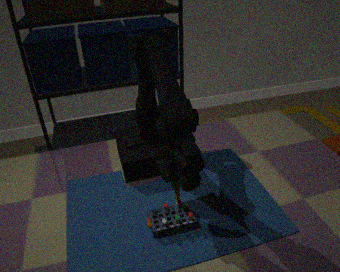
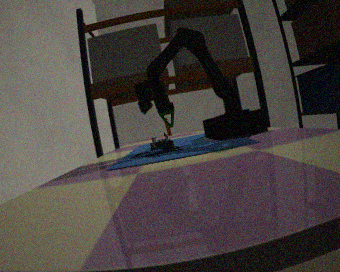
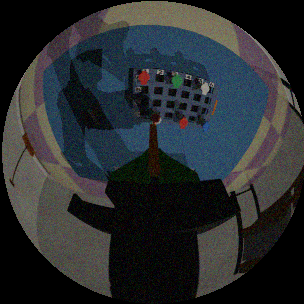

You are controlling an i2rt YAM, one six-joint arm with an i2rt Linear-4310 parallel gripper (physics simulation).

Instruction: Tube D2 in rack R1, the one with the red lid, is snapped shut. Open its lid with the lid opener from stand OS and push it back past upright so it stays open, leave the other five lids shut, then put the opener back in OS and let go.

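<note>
Rack R1 stands on the blue mat. My gripper is shut on the orange-brown lid opener and points it down at the rack's near row. The opener's tip touches the dark red lid of tube D2; a thin white edge shows beside that lid. The other lids lie flat: red, green, white, red and blue. Stand OS sits in deep shadow left of the rack.
The arm's black base stands at the mat's back edge. A dark shelf unit stands against the wall behind. An orange tag sticks to the rack's end. Heavy arm shadows fall across the mat.
</note>
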